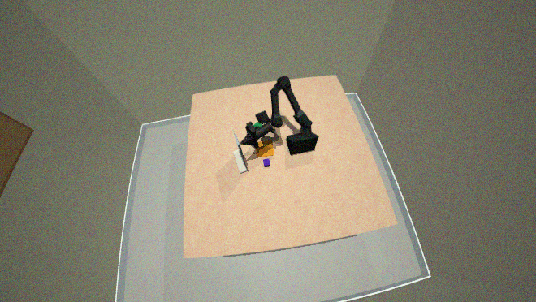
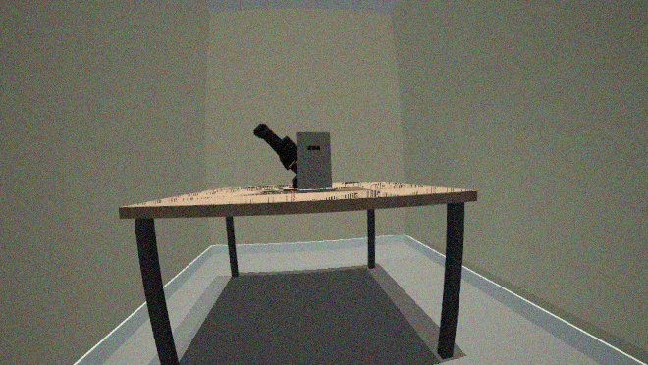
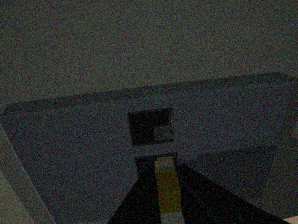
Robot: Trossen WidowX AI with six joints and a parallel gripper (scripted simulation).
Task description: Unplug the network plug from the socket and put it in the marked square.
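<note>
Now: gripper tip right at the yellow plug. From my gripper tip the other things lie so: upright grey panel: 2 cm ahead, 1 cm to the left, 8 cm below; orange marked square: 13 cm behind, 6 cm to the right, 20 cm below.
</note>
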